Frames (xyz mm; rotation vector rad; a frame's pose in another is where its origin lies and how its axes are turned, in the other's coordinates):
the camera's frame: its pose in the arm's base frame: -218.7 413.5 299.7 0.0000 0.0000 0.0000
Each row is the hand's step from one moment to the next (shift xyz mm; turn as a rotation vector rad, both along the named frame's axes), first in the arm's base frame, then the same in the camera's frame.
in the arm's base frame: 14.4 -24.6 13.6 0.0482 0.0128 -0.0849
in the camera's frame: 14.4 -24.6 13.6 0.0482 0.0128 -0.0849
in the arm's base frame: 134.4 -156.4 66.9 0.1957 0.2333 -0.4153
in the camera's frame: 134.4 -156.4 66.9 0.1957 0.2333 -0.4153
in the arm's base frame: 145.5 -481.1 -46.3 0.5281 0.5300 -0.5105
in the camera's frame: 145.5 -481.1 -46.3 0.5281 0.5300 -0.5105
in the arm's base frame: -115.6 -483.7 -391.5 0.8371 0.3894 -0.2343
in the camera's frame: -115.6 -483.7 -391.5 0.8371 0.3894 -0.2343
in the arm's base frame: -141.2 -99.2 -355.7 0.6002 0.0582 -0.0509
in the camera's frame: -141.2 -99.2 -355.7 0.6002 0.0582 -0.0509
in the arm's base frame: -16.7 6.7 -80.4 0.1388 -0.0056 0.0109
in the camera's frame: -16.7 6.7 -80.4 0.1388 -0.0056 0.0109
